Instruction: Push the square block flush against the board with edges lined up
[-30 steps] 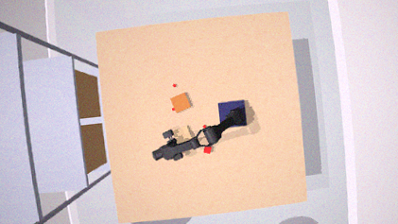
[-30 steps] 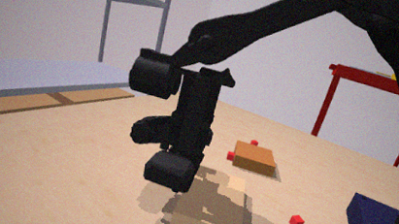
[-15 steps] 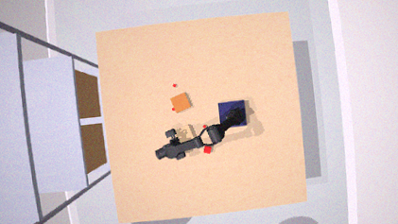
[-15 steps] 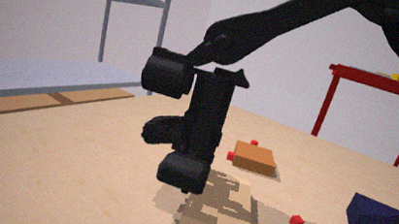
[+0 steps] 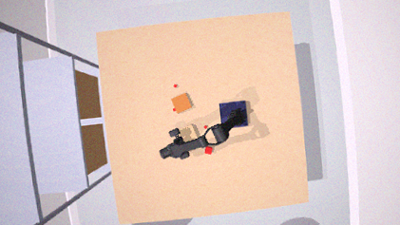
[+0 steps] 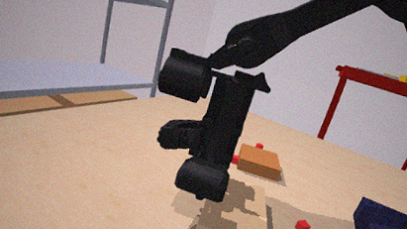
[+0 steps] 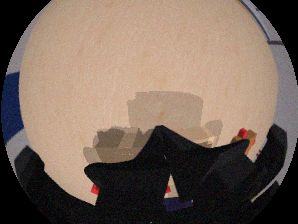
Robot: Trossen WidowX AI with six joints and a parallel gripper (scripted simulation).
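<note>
My gripper tip is 180 mm past the red cube, 50 mm to the right of it and 10 mm below it. Round my gripper tip: board: 60 mm behind, 30 mm to the right; then orange square block: 250 mm to the right.
</note>
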